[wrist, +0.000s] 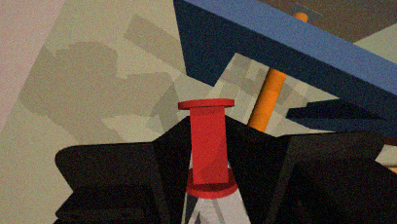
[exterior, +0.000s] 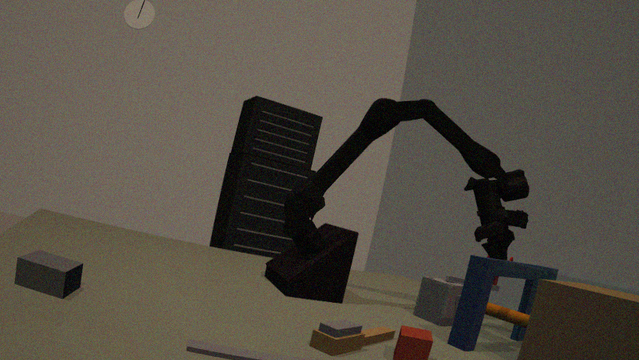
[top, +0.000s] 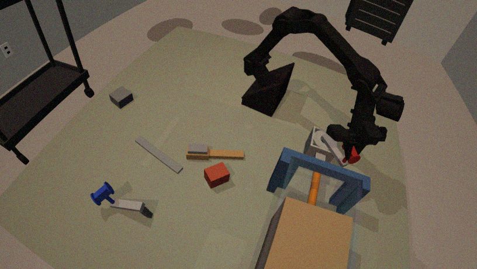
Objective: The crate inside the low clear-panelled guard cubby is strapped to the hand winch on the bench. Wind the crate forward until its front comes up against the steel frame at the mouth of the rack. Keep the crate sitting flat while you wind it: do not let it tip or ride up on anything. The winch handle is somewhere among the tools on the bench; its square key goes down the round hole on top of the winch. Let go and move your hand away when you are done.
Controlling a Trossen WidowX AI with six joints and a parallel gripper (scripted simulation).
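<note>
Right now the red-knobbed winch handle is 40 mm behind my gripper tip, 30 mm to the right of it and 30 mm below it. From my gripper tip the other things lie so: grey winch (100 mm behind, 80 mm to the right, 100 mm below); red knob (10 mm behind, 10 mm to the right); brown crate (330 mm ahead, 90 mm to the right, 90 mm below).
</note>
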